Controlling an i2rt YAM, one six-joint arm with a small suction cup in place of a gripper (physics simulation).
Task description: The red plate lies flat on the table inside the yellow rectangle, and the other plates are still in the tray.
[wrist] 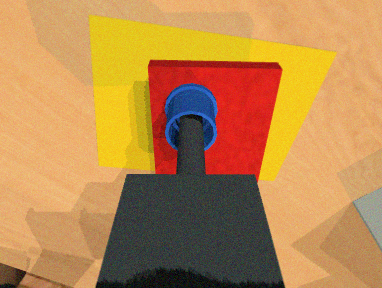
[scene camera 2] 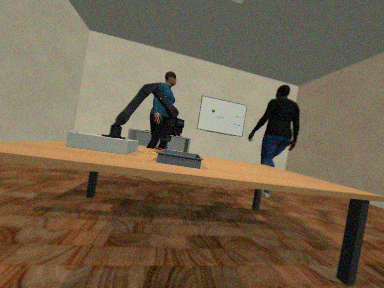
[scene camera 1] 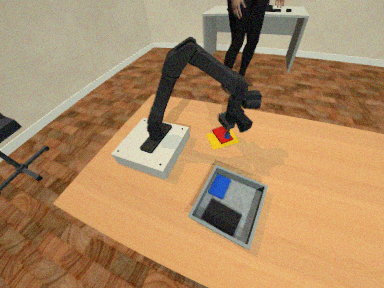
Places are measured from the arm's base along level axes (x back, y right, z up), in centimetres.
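Pixels of known places: hand at its tool point: point(wrist: 191, 99) point(scene camera 1: 226, 138); arm's base at its link origin: point(scene camera 2: 114, 137) point(scene camera 1: 156, 137).
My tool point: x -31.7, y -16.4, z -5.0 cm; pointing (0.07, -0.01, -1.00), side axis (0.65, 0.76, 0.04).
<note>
For each thing: its top centre in the pictures, then the offset to it from my tool point.
- red plate at its top centre: point(wrist: 210, 149) point(scene camera 1: 222, 133) dx +2.7, dy -0.8, dz +1.6 cm
- blue plate at its top centre: point(scene camera 1: 219, 185) dx -5.0, dy +26.5, dz -0.9 cm
- black plate at its top centre: point(scene camera 1: 221, 216) dx -9.6, dy +38.2, dz -1.0 cm
- grey tray at its top centre: point(scene camera 1: 230, 200) point(scene camera 2: 180, 153) dx -10.7, dy +32.6, dz +2.7 cm
The red plate point(scene camera 1: 220, 133) point(wrist: 243, 118) sits level within the yellow rectangle point(scene camera 1: 216, 143) point(wrist: 123, 55) on the table; a narrow shadow falls along its left side in the wrist view. My suction cup point(scene camera 1: 227, 135) point(wrist: 191, 116) presses on the plate's top, left of its middle, and holds it. The blue plate point(scene camera 1: 219, 186) and the black plate point(scene camera 1: 222, 216) lie in the grey tray point(scene camera 1: 256, 210) point(scene camera 2: 179, 158), nearer the front of the table. In scene camera 2 the red plate is only a thin sliver behind the tray.
The arm's white base block point(scene camera 1: 136, 156) point(scene camera 2: 99, 142) stands left of the rectangle. A corner of the tray point(wrist: 371, 210) shows at the right of the wrist view. Two people point(scene camera 2: 280, 124) point(scene camera 2: 161, 105) and a grey desk point(scene camera 1: 279, 18) are beyond the table.
</note>
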